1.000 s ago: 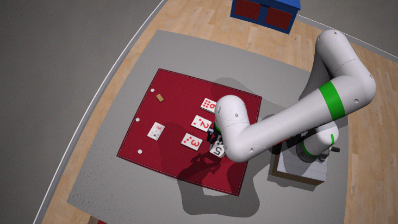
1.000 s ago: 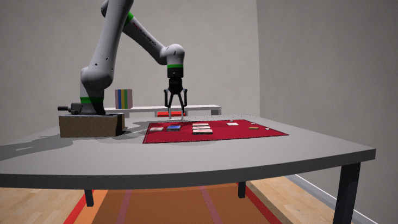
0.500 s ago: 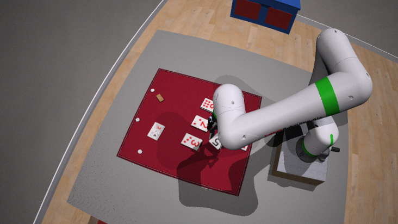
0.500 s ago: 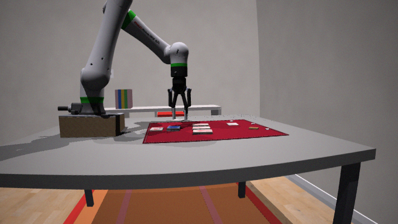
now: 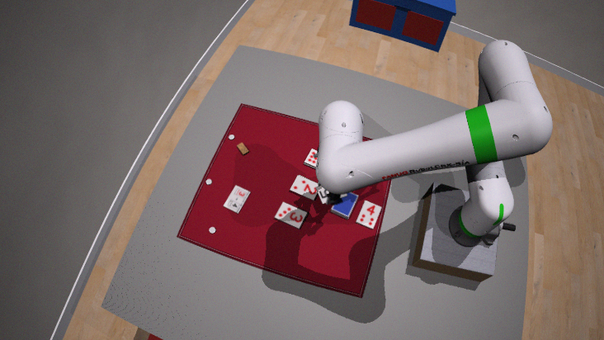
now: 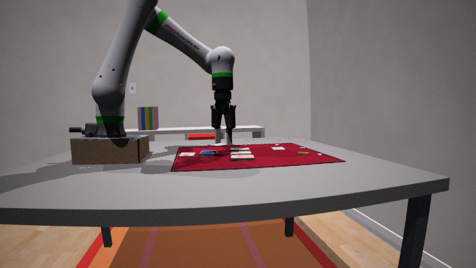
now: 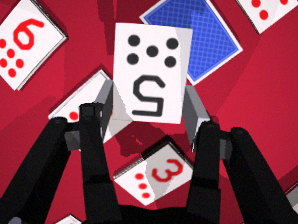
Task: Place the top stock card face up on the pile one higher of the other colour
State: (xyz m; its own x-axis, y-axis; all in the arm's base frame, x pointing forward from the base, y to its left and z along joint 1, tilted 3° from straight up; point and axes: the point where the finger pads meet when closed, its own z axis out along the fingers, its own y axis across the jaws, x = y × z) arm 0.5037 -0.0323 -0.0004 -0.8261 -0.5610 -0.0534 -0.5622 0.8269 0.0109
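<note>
Now: the black 5 card 30 mm below my hand, 20 mm behind it and 10 mm to the right of it. The rest, counted from my hand: red card cloth: 110 mm ahead, 90 mm below, 10 mm to the right; brown block: 330 mm ahead, 120 mm to the right, 70 mm below.
</note>
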